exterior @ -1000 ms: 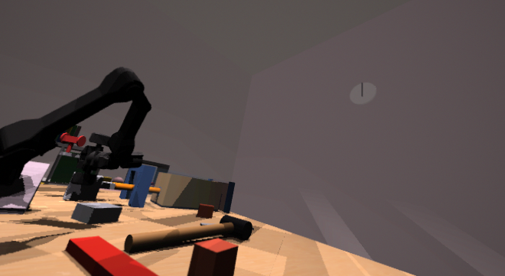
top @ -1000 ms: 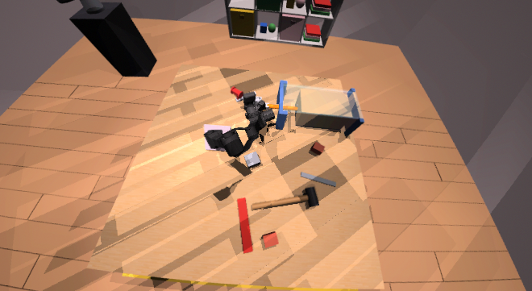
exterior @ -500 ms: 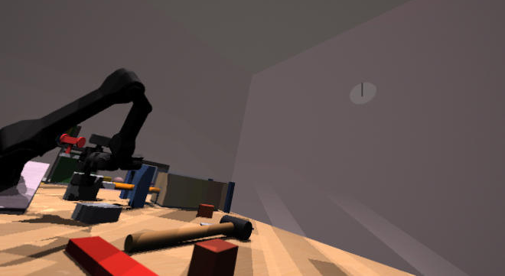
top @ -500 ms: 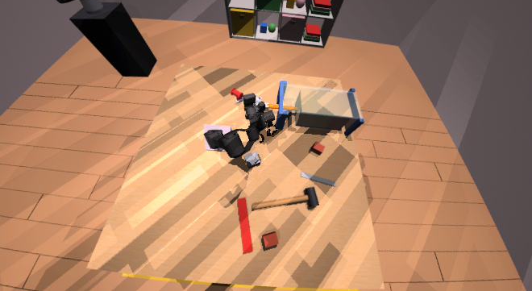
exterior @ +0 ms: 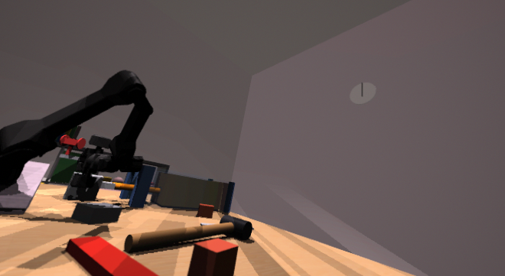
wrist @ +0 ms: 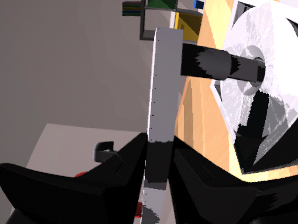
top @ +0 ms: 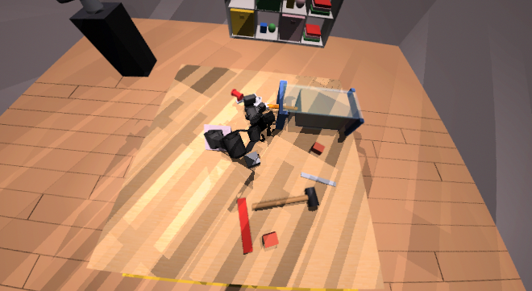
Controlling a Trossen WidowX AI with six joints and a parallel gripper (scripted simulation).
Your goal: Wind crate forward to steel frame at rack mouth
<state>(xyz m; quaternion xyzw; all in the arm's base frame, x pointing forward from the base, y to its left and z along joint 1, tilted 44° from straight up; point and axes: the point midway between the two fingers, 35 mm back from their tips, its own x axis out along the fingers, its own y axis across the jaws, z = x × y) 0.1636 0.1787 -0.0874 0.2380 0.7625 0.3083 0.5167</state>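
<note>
The winch handle is 20 mm to the right of my gripper tip, 10 mm behind it and 10 mm above it. Also, from my gripper tip: red grip 40 mm behind, 40 mm above, 30 mm to the right; blue steel frame 210 mm ahead, 40 mm below, 10 mm to the left; winch 110 mm below, 30 mm ahead, 10 mm to the left.
</note>
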